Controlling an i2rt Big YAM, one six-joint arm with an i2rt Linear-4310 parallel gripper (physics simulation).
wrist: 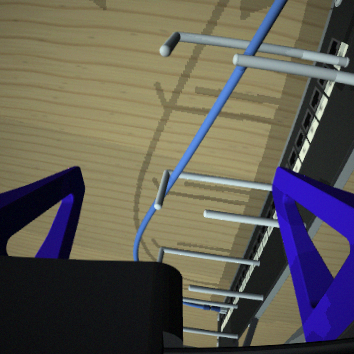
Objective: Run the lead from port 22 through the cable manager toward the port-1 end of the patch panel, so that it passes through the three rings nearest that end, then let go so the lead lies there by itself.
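My gripper point(178, 176) is wide open, its blue fingers far apart. The blue lead point(210, 117) runs from the top edge down between the fingertips in the view, touching neither finger. It crosses the two bars of the upper ring point(295, 52), seemingly over one and under the other. At the middle ring point(225, 181) it passes behind the short end lip, then bends down toward the lower ring point(210, 256) and goes out of sight behind the black gripper body. The patch panel point(327, 122) runs diagonally at the right, with a row of ports.
More ring bars point(212, 332) stand at the bottom, partly hidden by the gripper body. A blue plugged end point(212, 308) shows near the panel's lower part. The rings' prongs stick out leftward from the panel side. Shadows of the rings and lead fall on the wooden table top point(65, 100).
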